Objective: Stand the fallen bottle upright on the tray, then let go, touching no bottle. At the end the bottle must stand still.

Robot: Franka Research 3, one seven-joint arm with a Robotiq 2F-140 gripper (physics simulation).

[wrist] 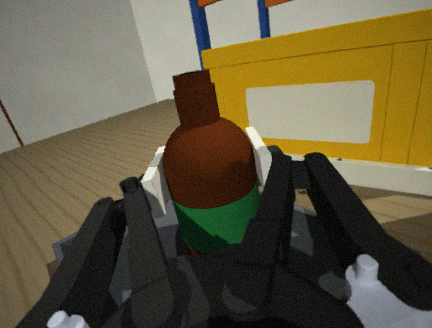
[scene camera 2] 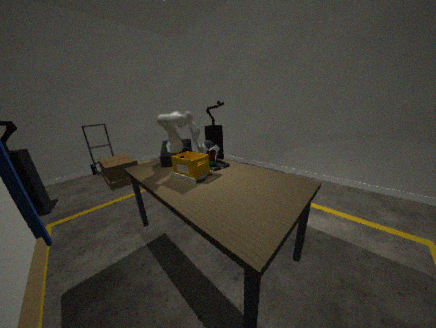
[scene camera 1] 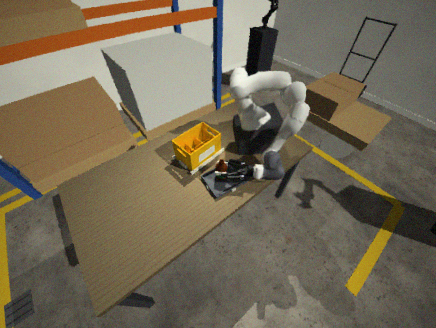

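The brown bottle [scene camera 1: 221,164] [scene camera 2: 212,156] [wrist: 210,170] with a green label stands about upright, neck up, over the dark grey tray [scene camera 1: 214,187] [wrist: 63,246]. In the wrist view its base is mostly hidden behind the gripper, so I cannot tell whether it rests fully on the tray. My gripper [scene camera 1: 223,169] [wrist: 209,151] comes in low from the side and is shut on the bottle. Its white pads lie on the left and right of the bottle at shoulder height, just above the label.
A yellow crate [scene camera 1: 206,153] [scene camera 2: 192,167] [wrist: 310,147] with dividers stands on a white base beside the tray, close behind the bottle in the wrist view. The wooden table [scene camera 1: 150,220] [scene camera 2: 240,200] has its near edge under the wrist. The robot's dark pedestal stands behind.
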